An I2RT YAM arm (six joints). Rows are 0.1 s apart.
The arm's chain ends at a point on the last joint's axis. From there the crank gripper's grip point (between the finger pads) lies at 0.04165 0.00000 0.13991 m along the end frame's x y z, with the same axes.
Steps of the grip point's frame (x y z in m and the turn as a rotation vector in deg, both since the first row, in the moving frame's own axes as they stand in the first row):
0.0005, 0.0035, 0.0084, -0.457, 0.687, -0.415
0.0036, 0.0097, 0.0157, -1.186, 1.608, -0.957
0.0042, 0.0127, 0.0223, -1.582, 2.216, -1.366
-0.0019, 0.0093, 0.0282, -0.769, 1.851, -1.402
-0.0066, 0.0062, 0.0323, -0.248, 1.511, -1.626
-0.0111, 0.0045, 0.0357, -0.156, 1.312, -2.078
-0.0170, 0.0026, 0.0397, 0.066, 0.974, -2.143
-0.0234, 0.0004, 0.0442, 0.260, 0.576, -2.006
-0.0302, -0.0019, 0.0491, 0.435, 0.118, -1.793
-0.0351, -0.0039, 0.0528, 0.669, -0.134, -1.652
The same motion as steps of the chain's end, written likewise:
-0.0012, 0.0027, 0.0089, -0.457, 0.687, -0.415
-0.0003, 0.0075, 0.0169, -1.186, 1.608, -0.957
-0.0012, 0.0099, 0.0241, -1.582, 2.216, -1.366
-0.0064, 0.0085, 0.0296, -0.769, 1.851, -1.402
-0.0103, 0.0068, 0.0334, -0.248, 1.511, -1.626
-0.0143, 0.0057, 0.0367, -0.156, 1.312, -2.078
-0.0193, 0.0044, 0.0404, 0.066, 0.974, -2.143
-0.0248, 0.0025, 0.0446, 0.260, 0.576, -2.006
-0.0305, 0.0005, 0.0492, 0.435, 0.118, -1.793
-0.0347, -0.0011, 0.0527, 0.669, -0.134, -1.652

